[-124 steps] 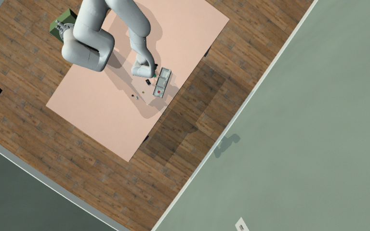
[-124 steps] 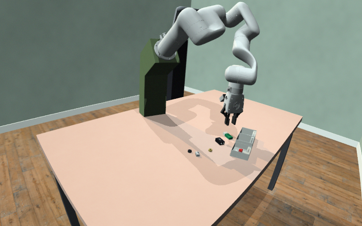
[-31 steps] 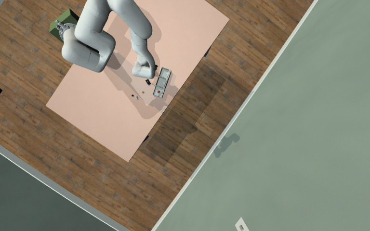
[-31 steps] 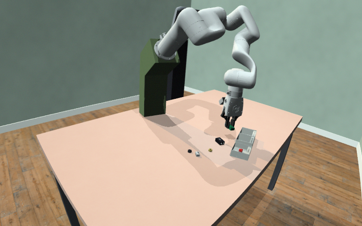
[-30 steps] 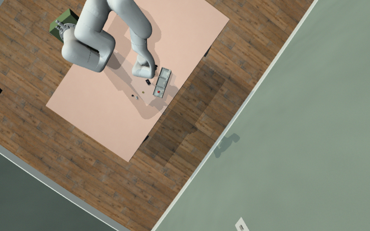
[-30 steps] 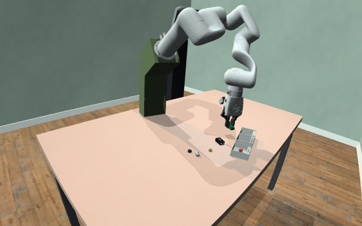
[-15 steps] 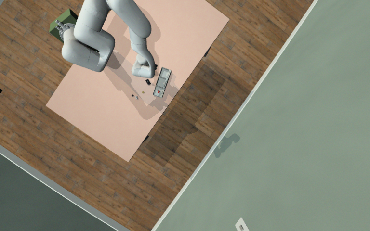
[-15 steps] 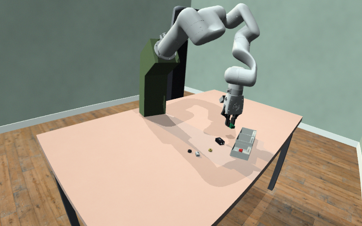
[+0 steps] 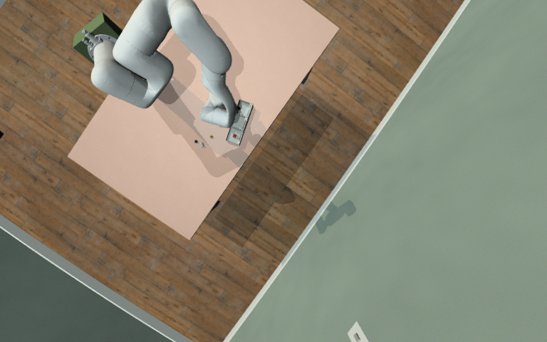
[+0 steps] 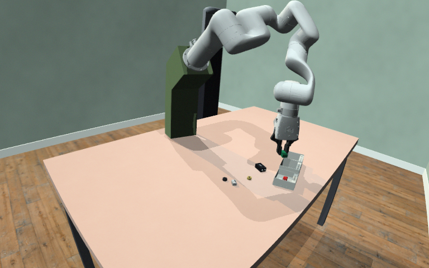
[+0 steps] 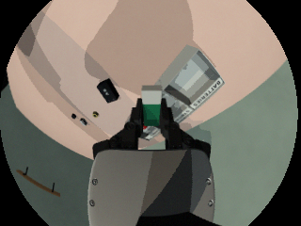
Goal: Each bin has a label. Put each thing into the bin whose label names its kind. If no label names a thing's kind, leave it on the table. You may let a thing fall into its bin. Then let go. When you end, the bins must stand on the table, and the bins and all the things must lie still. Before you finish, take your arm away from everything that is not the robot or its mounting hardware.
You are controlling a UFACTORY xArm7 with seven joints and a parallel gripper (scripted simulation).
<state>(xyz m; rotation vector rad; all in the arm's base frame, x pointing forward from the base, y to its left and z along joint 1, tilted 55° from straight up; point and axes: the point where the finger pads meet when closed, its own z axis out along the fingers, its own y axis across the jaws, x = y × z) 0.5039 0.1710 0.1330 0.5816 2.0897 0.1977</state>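
My gripper is now 50 mm short of the three-part bin and 70 mm above it. Also, from my hand: black block (40 mm behind, 80 mm to the right, 80 mm below); then green thing (20 mm below); then red die (80 mm ahead, 80 mm to the right, 70 mm below).
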